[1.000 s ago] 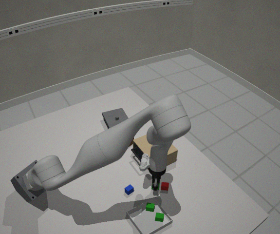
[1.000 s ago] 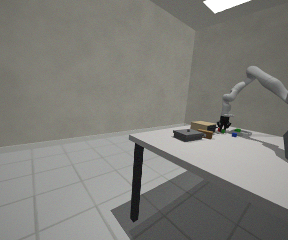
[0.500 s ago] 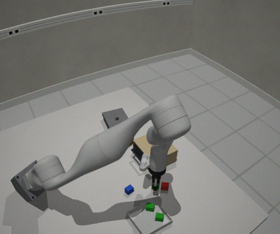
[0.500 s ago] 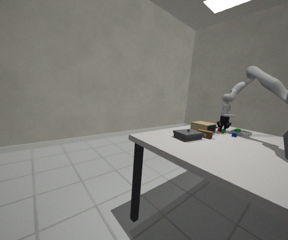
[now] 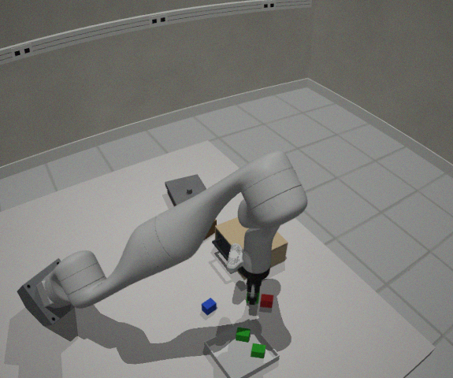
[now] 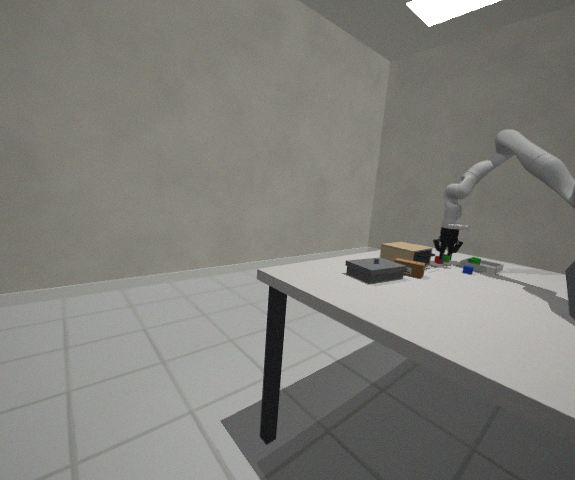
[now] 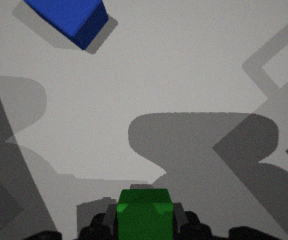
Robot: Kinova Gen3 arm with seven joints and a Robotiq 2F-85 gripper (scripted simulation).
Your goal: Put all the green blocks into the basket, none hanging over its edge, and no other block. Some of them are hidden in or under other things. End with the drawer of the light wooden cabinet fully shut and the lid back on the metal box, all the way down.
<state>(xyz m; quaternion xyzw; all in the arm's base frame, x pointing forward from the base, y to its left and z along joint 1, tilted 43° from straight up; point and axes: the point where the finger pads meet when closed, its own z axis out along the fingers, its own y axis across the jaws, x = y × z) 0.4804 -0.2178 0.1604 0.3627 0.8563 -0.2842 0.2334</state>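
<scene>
Now: the red block 3 cm ahead of my hand, 3 cm to the right of it and 2 cm below it. Also, from my hand: grey basket: 14 cm behind, 11 cm to the right, 3 cm below; blue block: 11 cm behind, 7 cm to the left, 2 cm below; light wooden cabinet: 13 cm ahead, 16 cm to the left.
</scene>
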